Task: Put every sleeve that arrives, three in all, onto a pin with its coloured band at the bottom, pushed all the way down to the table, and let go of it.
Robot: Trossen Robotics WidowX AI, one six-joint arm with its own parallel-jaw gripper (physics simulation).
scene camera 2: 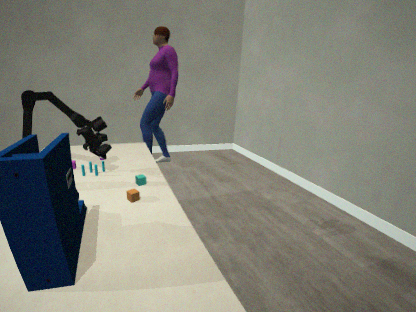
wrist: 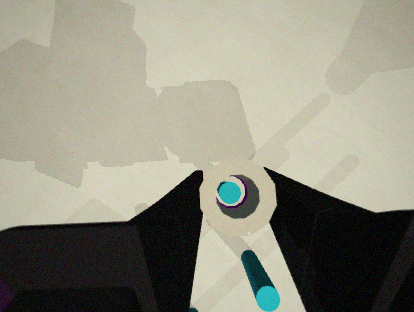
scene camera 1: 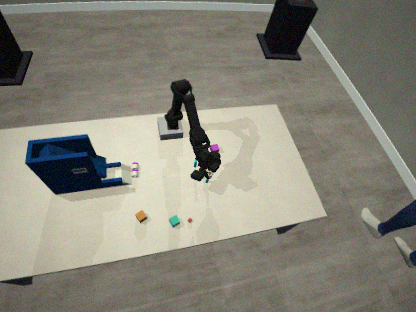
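Note:
My gripper (scene camera 1: pixel 208 174) (scene camera 2: pixel 104 152) (wrist: pixel 229 176) is shut on a cream sleeve (wrist: pixel 265 201), held upright above the pins. Its purple band (scene camera 2: pixel 102 158) is at the lower end. Through its hole in the wrist view, the top of a teal pin (wrist: pixel 230 193) shows, left of the hole's centre. A second pin (wrist: pixel 268 298) stands nearer the bottom of that view. Several teal pins (scene camera 2: pixel 83 170) (scene camera 1: pixel 195 163) stand on the table (scene camera 1: pixel 250 210). White sleeve material with purple bands (scene camera 1: pixel 135 170) lies by the chute mouth; whether one or two sleeves is unclear.
A blue chute (scene camera 1: pixel 75 175) (scene camera 2: pixel 35 215) stands on the left of the table. A magenta cube (scene camera 1: pixel 214 148) (scene camera 2: pixel 73 164) lies near the pins. Orange (scene camera 1: pixel 141 216) (scene camera 2: pixel 133 195), green (scene camera 1: pixel 174 220) (scene camera 2: pixel 140 180) and small red (scene camera 1: pixel 190 220) cubes lie towards the front. A person (scene camera 2: pixel 162 75) stands beyond the table.

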